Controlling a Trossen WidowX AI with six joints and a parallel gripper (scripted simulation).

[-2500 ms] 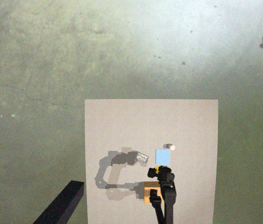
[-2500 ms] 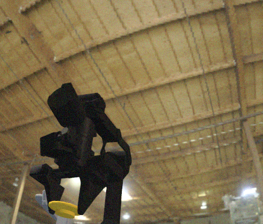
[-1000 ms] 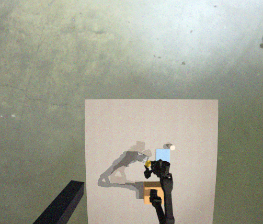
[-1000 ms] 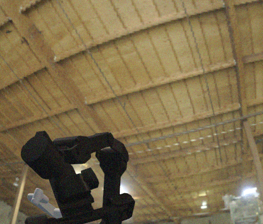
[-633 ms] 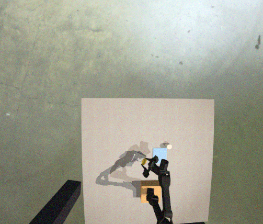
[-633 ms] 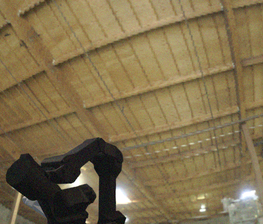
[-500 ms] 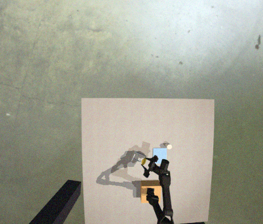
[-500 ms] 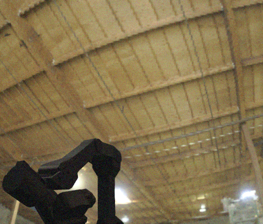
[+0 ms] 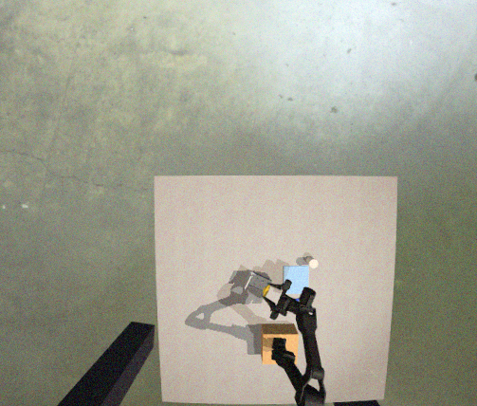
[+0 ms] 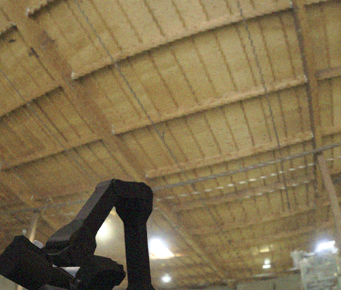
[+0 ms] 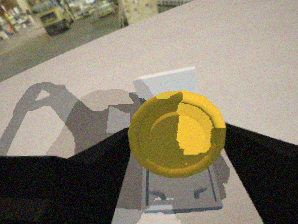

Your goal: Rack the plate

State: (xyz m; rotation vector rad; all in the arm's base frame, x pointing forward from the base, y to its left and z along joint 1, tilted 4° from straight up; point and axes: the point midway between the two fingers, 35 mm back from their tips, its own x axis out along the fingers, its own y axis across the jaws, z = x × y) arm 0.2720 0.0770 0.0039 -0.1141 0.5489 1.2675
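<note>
My gripper tip is 6 cm above the grey dish rack and 3 cm to the right of it. The rest, counted from my gripper tip: yellow plate (1 cm to the right); blue spoon (20 cm to the right, 8 cm below, 8 cm behind); light blue mat (17 cm to the right, 9 cm below, 3 cm ahead).
</note>
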